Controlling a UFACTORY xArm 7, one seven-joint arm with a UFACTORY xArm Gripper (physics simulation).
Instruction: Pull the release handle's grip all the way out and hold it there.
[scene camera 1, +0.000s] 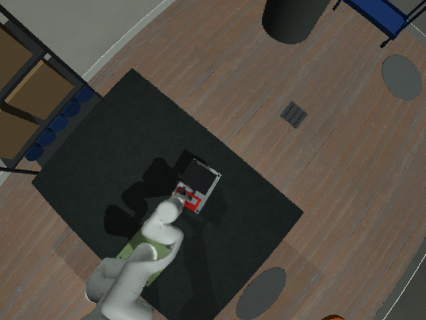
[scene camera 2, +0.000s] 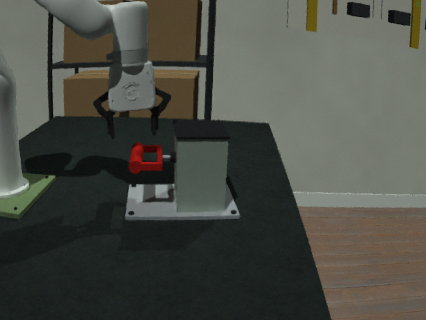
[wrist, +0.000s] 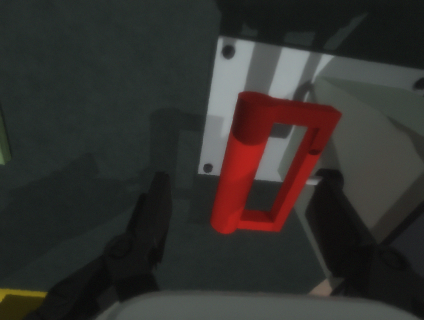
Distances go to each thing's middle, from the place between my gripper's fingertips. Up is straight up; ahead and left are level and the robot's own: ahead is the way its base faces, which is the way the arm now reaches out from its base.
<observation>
I see my gripper 15 cm above the base plate (scene camera 2: 145, 201), 10 cm short of it and 2 cm to the left of it.
</observation>
